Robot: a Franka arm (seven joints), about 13 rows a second.
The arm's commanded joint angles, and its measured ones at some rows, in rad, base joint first. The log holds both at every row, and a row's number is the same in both.
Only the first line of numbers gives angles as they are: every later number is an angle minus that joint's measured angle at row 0.
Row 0, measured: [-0.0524, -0.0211, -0.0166, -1.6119, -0.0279, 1.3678, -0.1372]
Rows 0 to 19, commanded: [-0.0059, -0.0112, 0.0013, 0.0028, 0.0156, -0.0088, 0.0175]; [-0.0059, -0.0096, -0.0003, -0.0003, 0.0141, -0.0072, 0.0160]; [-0.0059, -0.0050, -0.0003, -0.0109, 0.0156, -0.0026, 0.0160]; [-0.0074, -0.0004, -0.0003, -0.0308, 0.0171, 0.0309, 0.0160]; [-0.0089, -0.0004, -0.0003, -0.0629, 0.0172, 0.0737, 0.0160]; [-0.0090, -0.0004, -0.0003, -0.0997, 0.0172, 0.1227, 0.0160]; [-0.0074, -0.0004, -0.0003, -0.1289, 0.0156, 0.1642, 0.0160]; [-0.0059, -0.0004, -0.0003, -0.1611, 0.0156, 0.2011, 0.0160]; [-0.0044, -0.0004, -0.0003, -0.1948, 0.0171, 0.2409, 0.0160]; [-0.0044, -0.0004, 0.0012, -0.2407, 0.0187, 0.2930, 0.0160]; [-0.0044, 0.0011, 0.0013, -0.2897, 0.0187, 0.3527, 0.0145]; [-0.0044, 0.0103, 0.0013, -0.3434, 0.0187, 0.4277, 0.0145]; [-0.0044, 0.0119, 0.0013, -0.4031, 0.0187, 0.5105, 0.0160]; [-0.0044, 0.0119, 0.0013, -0.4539, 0.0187, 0.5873, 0.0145]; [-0.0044, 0.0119, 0.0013, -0.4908, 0.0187, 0.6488, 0.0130]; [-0.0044, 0.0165, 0.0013, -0.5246, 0.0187, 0.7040, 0.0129]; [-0.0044, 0.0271, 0.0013, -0.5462, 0.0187, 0.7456, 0.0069]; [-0.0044, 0.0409, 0.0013, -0.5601, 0.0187, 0.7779, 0.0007]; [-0.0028, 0.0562, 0.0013, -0.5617, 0.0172, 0.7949, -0.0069]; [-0.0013, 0.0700, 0.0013, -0.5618, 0.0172, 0.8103, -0.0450]
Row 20, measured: [-0.0023, 0.0557, -0.0001, -0.5536, 0.0058, 0.7734, -0.0025]
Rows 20 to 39, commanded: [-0.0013, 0.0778, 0.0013, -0.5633, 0.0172, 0.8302, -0.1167]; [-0.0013, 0.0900, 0.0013, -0.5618, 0.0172, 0.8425, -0.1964]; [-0.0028, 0.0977, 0.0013, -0.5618, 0.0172, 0.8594, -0.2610]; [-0.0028, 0.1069, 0.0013, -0.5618, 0.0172, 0.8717, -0.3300]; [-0.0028, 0.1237, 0.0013, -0.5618, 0.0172, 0.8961, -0.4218]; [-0.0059, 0.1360, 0.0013, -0.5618, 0.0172, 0.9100, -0.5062]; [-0.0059, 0.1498, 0.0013, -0.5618, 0.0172, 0.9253, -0.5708]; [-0.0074, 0.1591, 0.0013, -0.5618, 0.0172, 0.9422, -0.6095]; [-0.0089, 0.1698, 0.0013, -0.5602, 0.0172, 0.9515, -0.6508]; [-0.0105, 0.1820, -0.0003, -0.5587, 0.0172, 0.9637, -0.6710]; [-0.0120, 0.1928, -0.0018, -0.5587, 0.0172, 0.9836, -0.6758]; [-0.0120, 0.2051, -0.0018, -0.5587, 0.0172, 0.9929, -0.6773]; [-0.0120, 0.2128, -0.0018, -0.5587, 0.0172, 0.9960, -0.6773]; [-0.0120, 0.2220, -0.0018, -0.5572, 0.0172, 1.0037, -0.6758]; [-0.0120, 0.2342, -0.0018, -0.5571, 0.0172, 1.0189, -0.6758]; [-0.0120, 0.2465, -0.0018, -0.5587, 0.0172, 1.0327, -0.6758]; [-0.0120, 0.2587, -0.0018, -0.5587, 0.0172, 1.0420, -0.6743]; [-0.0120, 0.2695, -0.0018, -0.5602, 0.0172, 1.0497, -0.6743]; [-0.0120, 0.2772, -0.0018, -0.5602, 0.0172, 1.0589, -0.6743]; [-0.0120, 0.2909, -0.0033, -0.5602, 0.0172, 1.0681, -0.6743]
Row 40, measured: [-0.0070, 0.2695, -0.0017, -0.5600, 0.0057, 1.0382, -0.6491]
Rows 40 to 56, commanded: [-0.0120, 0.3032, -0.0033, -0.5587, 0.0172, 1.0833, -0.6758]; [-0.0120, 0.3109, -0.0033, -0.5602, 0.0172, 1.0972, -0.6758]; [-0.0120, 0.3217, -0.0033, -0.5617, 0.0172, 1.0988, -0.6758]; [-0.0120, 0.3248, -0.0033, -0.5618, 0.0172, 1.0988, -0.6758]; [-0.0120, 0.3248, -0.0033, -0.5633, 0.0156, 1.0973, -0.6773]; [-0.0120, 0.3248, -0.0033, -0.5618, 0.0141, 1.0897, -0.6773]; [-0.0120, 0.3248, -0.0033, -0.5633, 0.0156, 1.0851, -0.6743]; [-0.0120, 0.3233, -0.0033, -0.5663, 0.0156, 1.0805, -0.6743]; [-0.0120, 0.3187, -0.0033, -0.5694, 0.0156, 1.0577, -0.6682]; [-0.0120, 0.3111, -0.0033, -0.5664, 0.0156, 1.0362, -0.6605]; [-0.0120, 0.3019, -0.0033, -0.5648, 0.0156, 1.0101, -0.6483]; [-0.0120, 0.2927, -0.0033, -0.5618, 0.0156, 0.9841, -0.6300]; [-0.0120, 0.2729, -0.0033, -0.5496, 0.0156, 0.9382, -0.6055]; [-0.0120, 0.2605, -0.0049, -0.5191, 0.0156, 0.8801, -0.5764]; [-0.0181, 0.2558, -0.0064, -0.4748, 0.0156, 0.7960, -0.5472]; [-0.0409, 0.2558, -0.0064, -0.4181, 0.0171, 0.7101, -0.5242]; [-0.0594, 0.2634, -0.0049, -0.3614, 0.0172, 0.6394, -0.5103]
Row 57, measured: [-0.0207, 0.2737, -0.0082, -0.4576, 0.0059, 0.7694, -0.5402]
